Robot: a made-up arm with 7 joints. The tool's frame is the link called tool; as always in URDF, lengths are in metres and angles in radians. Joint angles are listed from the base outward. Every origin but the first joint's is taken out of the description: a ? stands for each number. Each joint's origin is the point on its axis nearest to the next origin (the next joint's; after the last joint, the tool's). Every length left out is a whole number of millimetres.
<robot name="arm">
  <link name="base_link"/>
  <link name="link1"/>
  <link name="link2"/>
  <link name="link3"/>
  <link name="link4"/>
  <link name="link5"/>
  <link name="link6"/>
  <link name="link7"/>
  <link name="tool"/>
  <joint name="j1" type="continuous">
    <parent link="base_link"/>
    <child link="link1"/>
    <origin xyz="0.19 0.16 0.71" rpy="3.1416 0 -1.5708"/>
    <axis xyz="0 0 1"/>
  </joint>
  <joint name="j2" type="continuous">
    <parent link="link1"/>
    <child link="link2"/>
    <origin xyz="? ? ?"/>
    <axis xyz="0 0 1"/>
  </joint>
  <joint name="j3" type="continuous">
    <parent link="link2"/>
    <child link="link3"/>
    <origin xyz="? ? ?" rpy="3.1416 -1.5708 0"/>
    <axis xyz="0 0 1"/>
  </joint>
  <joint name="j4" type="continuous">
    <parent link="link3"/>
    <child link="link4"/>
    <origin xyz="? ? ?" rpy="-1.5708 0 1.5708"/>
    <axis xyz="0 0 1"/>
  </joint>
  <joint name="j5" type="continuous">
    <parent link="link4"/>
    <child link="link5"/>
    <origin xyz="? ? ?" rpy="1.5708 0 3.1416"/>
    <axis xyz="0 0 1"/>
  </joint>
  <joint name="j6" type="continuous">
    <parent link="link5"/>
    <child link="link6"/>
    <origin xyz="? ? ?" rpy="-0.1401 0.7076 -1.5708"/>
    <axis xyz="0 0 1"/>
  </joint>
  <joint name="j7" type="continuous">
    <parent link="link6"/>
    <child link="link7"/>
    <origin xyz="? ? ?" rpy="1.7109 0 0"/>
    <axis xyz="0 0 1"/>
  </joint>
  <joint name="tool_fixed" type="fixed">
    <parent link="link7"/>
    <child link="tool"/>
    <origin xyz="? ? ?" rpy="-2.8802 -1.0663 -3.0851"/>
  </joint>
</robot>
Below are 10 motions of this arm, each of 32 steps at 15 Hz.
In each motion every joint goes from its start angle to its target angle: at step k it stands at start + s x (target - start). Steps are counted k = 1, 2, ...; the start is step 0. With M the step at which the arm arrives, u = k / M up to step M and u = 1 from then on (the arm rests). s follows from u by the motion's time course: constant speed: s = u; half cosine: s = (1 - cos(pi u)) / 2; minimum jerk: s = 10 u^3 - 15 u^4 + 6 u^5.
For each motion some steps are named. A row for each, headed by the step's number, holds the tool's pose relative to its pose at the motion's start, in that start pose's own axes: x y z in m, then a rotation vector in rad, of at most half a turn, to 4 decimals.
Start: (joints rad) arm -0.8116 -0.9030 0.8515 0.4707 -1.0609 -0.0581 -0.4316
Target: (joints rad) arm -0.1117 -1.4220 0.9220 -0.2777 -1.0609 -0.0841 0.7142
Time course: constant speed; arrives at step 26
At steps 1, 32:
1: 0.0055 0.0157 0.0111 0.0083 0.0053 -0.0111
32: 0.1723 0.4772 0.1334 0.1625 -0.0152 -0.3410

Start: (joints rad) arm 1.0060 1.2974 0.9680 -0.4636 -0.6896 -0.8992 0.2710
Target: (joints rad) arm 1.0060 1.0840 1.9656 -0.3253 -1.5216 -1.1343 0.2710
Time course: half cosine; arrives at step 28
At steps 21, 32:
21: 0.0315 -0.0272 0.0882 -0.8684 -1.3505 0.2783
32: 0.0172 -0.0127 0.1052 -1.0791 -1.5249 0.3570

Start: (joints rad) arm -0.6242 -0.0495 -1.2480 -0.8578 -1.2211 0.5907 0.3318
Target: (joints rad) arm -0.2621 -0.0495 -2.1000 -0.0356 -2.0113 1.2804 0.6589
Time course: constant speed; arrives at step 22
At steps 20, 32:
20: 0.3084 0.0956 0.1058 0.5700 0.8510 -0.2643
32: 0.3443 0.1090 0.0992 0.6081 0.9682 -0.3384

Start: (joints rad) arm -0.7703 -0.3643 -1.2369 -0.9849 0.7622 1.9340 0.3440
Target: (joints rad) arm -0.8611 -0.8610 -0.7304 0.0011 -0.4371 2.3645 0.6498
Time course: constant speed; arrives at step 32
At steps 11, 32:
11: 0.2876 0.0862 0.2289 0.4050 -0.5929 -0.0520
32: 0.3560 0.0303 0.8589 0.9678 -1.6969 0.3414

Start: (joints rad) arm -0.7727 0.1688 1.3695 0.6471 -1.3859 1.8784 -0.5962
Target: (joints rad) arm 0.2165 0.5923 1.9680 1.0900 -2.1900 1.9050 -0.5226
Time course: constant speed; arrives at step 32
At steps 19, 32:
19: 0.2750 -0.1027 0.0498 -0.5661 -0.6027 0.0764
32: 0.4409 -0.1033 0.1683 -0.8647 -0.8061 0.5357

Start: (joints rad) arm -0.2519 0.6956 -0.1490 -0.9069 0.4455 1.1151 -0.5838
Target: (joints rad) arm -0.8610 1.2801 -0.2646 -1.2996 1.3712 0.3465 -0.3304
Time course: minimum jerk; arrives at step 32
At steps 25, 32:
25: -0.0372 0.1535 0.1412 0.4141 0.0272 0.3269
32: -0.0411 0.1695 0.1570 0.4672 0.0290 0.3481

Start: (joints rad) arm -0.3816 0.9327 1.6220 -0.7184 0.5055 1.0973 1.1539
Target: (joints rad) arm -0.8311 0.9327 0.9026 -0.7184 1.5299 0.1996 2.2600
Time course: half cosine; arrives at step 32
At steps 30, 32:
30: -0.0292 0.0736 0.2622 -0.0860 0.4972 -0.8770
32: -0.0265 0.0735 0.2635 -0.0883 0.4965 -0.8900

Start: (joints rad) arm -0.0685 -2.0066 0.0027 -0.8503 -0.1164 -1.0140 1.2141
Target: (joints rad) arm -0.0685 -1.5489 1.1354 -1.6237 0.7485 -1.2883 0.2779
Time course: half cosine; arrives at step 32
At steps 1, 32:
1: 0.0000 -0.0011 -0.0021 -0.0039 -0.0023 0.0004
32: 0.2806 -0.5210 -0.3477 -1.1328 -1.0908 -0.3442

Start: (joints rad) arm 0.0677 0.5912 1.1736 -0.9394 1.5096 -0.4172 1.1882
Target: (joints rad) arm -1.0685 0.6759 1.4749 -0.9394 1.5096 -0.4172 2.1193
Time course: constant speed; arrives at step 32
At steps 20, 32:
20: -0.0241 0.2540 0.4158 0.6023 0.5835 -0.4718
32: 0.1545 0.3244 0.6261 0.8561 0.8933 -0.9411

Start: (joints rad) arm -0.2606 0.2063 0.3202 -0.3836 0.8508 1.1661 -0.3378
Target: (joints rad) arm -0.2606 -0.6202 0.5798 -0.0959 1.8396 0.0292 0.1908
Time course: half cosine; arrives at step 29
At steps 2, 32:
2: 0.0058 -0.0061 -0.0043 -0.0093 -0.0131 0.0039
32: 0.3999 -0.4073 -0.0674 -0.4991 -0.6700 0.7851

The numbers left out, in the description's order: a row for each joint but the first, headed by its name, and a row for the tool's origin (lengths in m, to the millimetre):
j2: 0.02 0.04 0
j3: -0.25 0.16 0
j4: 0.07 -0.03 0
j5: -0.32 -0.133 0
j6: -0.014 0.079 0
j7: -0.101 -0.066 0
tool: 0.3 0.204 0

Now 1 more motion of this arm.
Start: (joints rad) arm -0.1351 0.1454 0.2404 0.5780 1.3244 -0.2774 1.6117
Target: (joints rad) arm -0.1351 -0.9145 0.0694 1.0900 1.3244 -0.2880 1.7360
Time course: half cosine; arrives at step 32
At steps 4, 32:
4: -0.0201 -0.0211 0.0121 -0.0308 0.0423 0.0208
32: -0.1382 -0.4245 0.5834 -0.8890 1.0619 0.5193

